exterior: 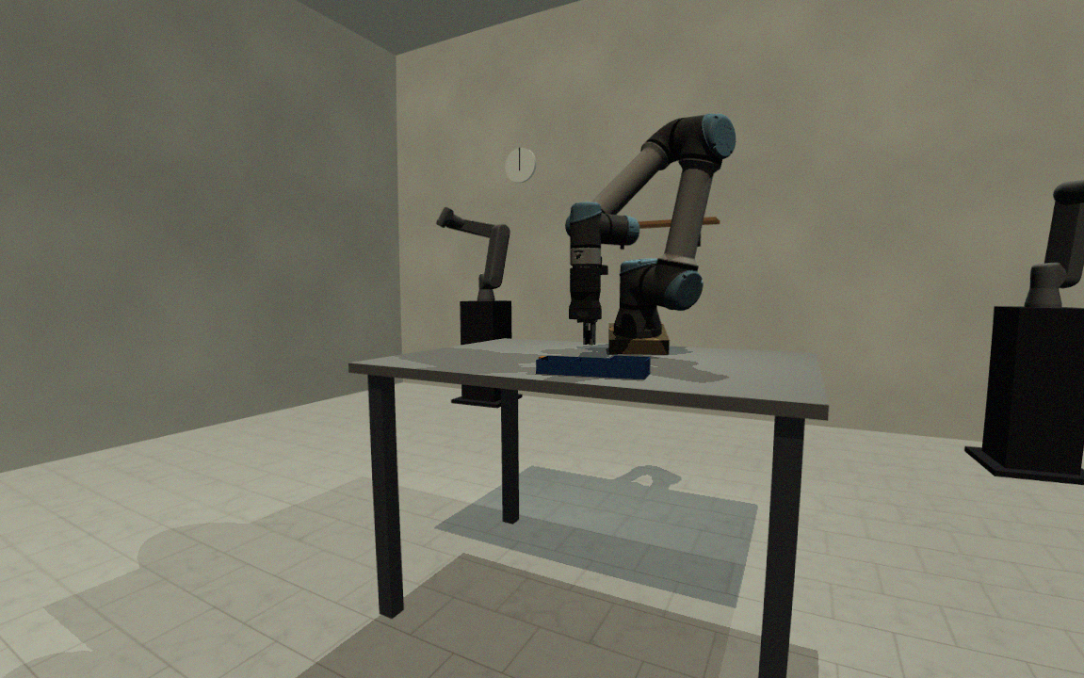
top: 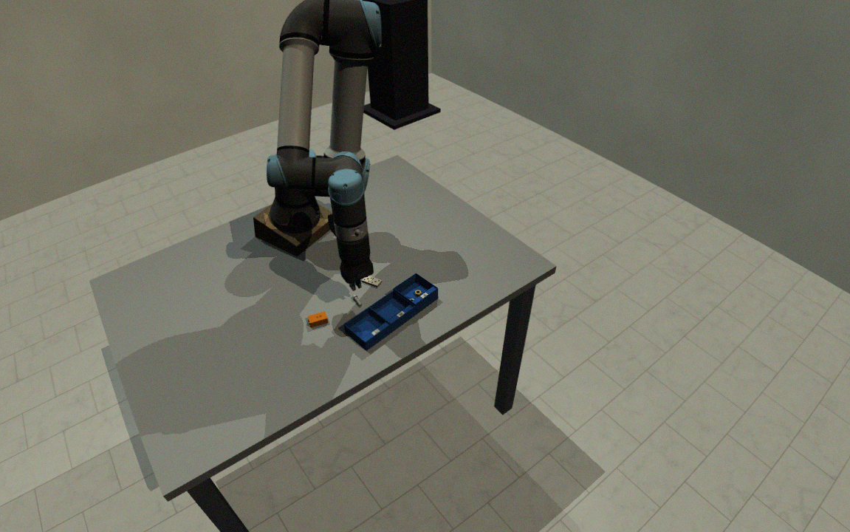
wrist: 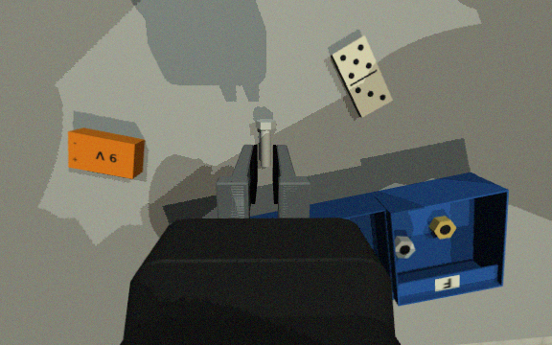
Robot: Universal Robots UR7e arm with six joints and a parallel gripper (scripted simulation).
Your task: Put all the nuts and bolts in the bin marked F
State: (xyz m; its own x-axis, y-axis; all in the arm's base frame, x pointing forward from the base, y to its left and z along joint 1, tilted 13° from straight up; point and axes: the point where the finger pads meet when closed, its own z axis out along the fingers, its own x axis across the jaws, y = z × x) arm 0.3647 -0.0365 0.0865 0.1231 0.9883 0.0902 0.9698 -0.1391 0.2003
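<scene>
Right now my hand is 10 mm past the grey bolt and 70 mm above it. Round my hand: orange 9 V battery: 10 mm behind, 130 mm to the right, 70 mm below; then white domino: 40 mm behind, 80 mm to the left, 70 mm below; then blue bin row: 100 mm ahead, 40 mm to the left, 60 mm below.
</scene>
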